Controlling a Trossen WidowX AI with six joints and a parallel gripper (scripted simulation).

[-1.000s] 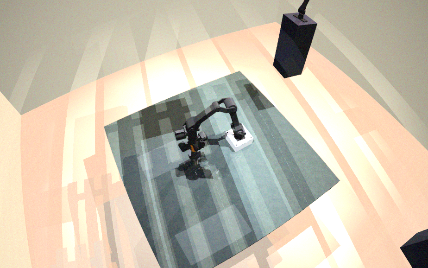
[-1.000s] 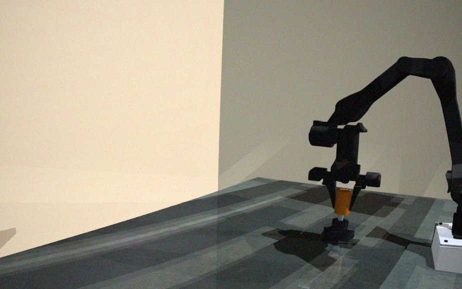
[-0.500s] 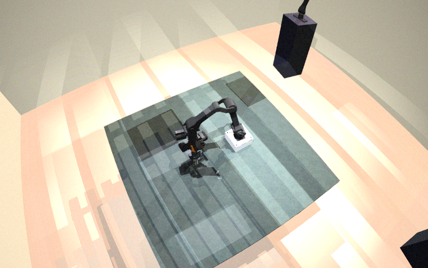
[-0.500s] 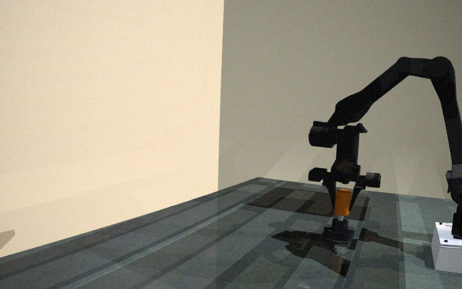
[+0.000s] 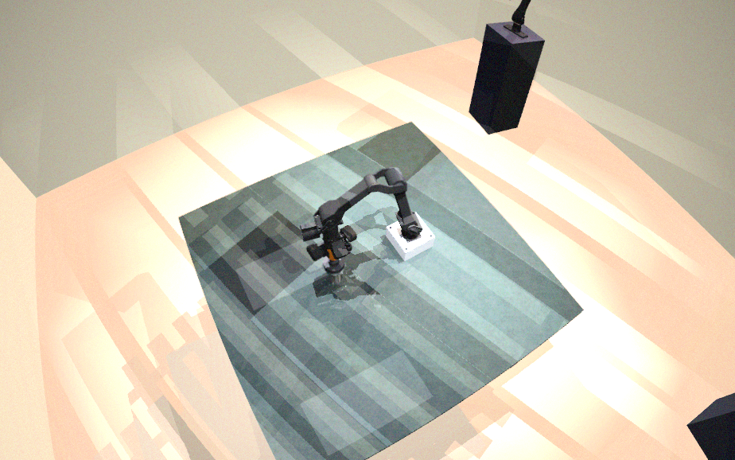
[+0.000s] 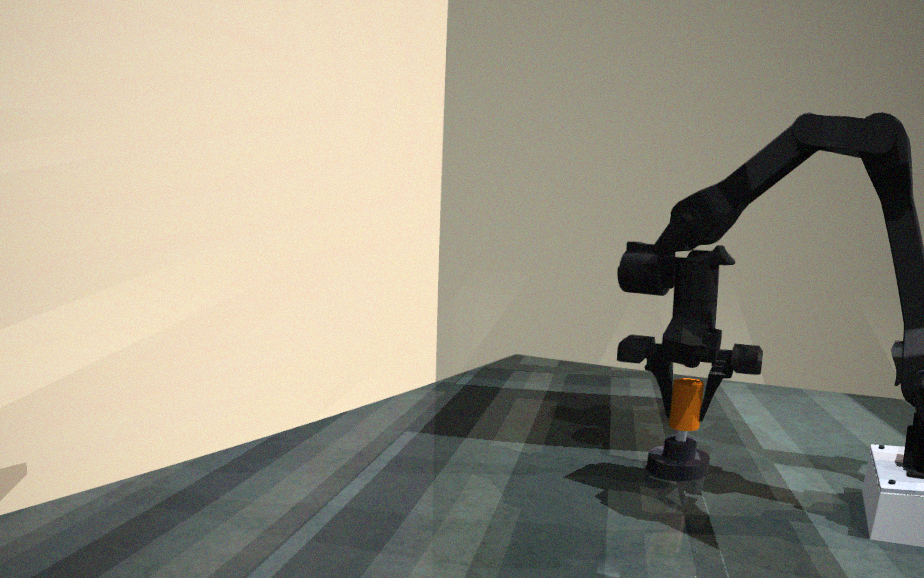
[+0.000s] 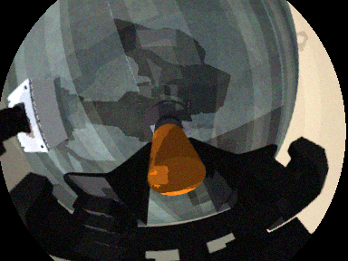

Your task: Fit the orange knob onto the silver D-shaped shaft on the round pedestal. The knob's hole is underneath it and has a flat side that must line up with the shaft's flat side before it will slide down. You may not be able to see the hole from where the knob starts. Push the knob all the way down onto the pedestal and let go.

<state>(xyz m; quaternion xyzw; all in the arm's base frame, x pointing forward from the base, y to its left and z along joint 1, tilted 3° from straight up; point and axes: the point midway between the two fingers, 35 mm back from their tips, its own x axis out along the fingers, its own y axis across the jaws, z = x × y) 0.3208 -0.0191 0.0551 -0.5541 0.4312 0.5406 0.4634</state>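
The orange knob is 30 mm above my gripper tip. The rest, counted from my gripper tip: dark round pedestal: 40 mm below.
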